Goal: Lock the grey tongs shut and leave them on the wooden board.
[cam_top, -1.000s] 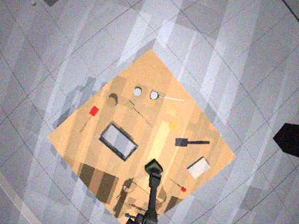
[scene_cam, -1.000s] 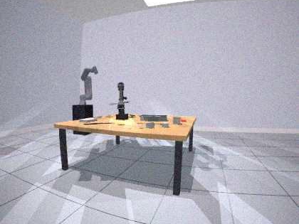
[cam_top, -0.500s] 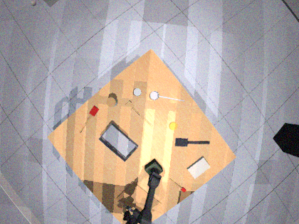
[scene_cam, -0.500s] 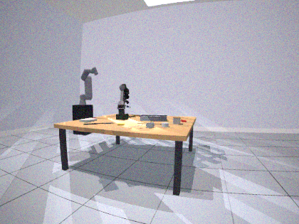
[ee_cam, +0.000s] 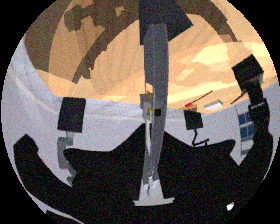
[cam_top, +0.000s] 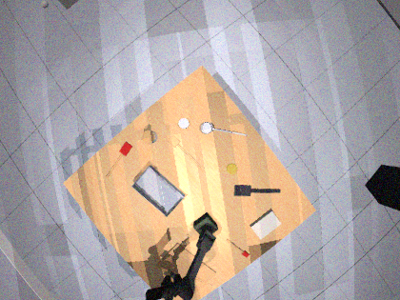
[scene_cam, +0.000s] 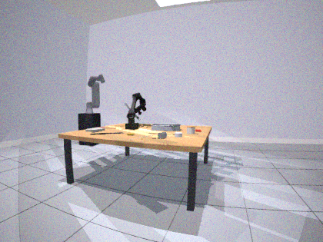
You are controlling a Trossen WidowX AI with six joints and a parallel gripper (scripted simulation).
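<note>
The wooden board lies 140 mm below my gripper tip. Also, from my gripper tip: white block 150 mm behind, 620 mm to the right, 140 mm below; then dark spatula 80 mm ahead, 730 mm to the right, 150 mm below; then grey roasting tin 540 mm ahead, 290 mm to the right, 120 mm below.
</note>
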